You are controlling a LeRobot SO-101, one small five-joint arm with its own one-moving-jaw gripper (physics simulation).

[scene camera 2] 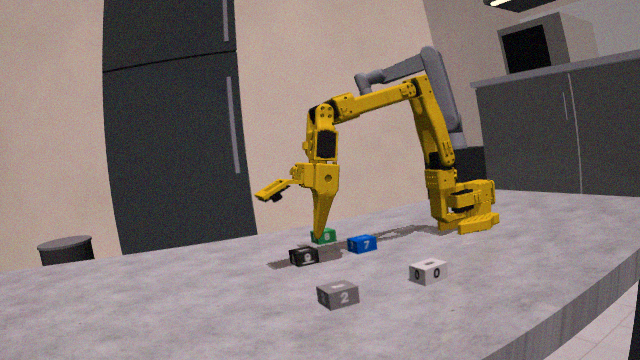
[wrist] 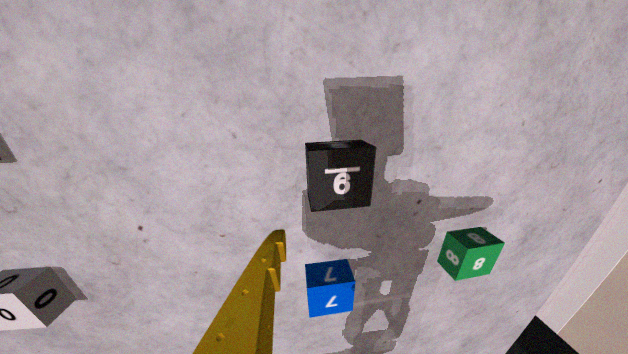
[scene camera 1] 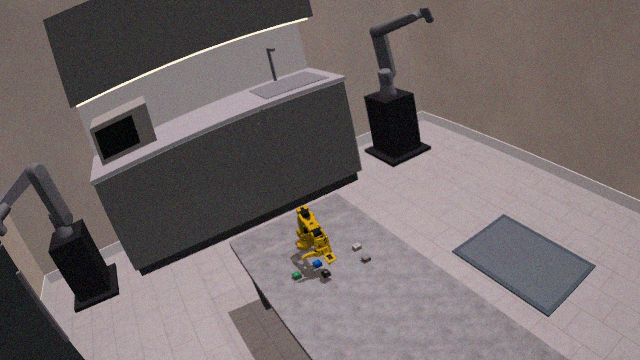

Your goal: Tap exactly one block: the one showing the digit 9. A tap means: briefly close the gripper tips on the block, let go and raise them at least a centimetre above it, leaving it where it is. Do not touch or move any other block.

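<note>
The black block showing the digit 9 (scene camera 1: 325, 273) (scene camera 2: 304, 256) (wrist: 341, 176) lies flat on the table; in the wrist view its digit is upside down with a white bar above it. My gripper (scene camera 1: 317, 257) (scene camera 2: 288, 216) is fully open and empty, its jaws above the table. In the wrist view the fixed jaw (wrist: 255, 290) shows, its tip below and left of the black block and apart from it; the moving jaw is out of the picture. A blue block with a 7 (scene camera 1: 317, 263) (scene camera 2: 362, 244) (wrist: 330, 288) lies near, right of the fixed jaw there.
A green block with an 8 (scene camera 1: 296, 275) (scene camera 2: 328, 236) (wrist: 471, 253) lies beyond the blue one. A white block with a 0 (scene camera 1: 356, 247) (scene camera 2: 428, 271) (wrist: 42, 295) and a grey block with a 2 (scene camera 1: 366, 259) (scene camera 2: 338, 295) (wrist: 5, 151) lie on the other side.
</note>
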